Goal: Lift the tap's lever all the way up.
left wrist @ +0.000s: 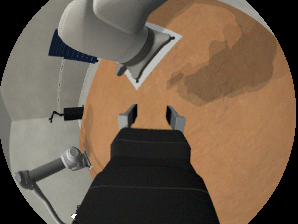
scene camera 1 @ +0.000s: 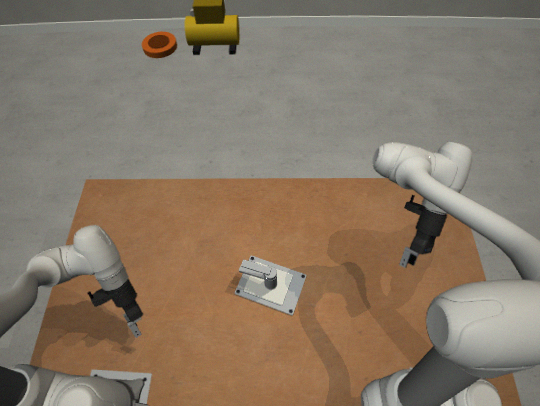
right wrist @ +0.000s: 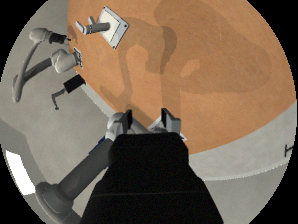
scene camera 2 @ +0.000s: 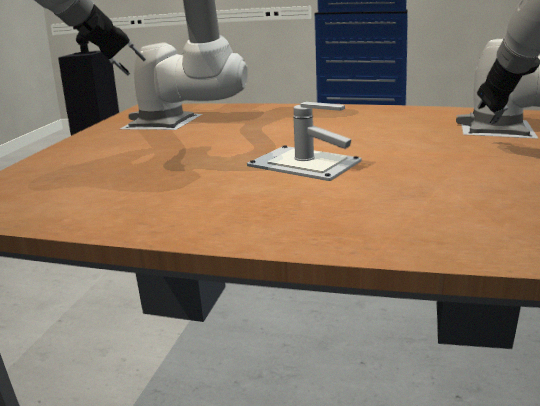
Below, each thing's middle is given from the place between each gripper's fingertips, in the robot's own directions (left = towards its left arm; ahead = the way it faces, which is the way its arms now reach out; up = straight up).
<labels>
I see the grey tap [scene camera 2: 303, 157] 19 cm ahead of my left hand [scene camera 2: 487, 114] and 45 cm to the right of it. Round my left hand: mounting plate [scene camera 1: 298, 279] (19 cm ahead, 47 cm to the right, 10 cm below).
I see the grey tap 2 cm ahead of my right hand [scene camera 1: 406, 265], 48 cm to the left of it and 16 cm below it. Round my right hand: mounting plate 1 cm ahead, 46 cm to the left, 26 cm below.
</labels>
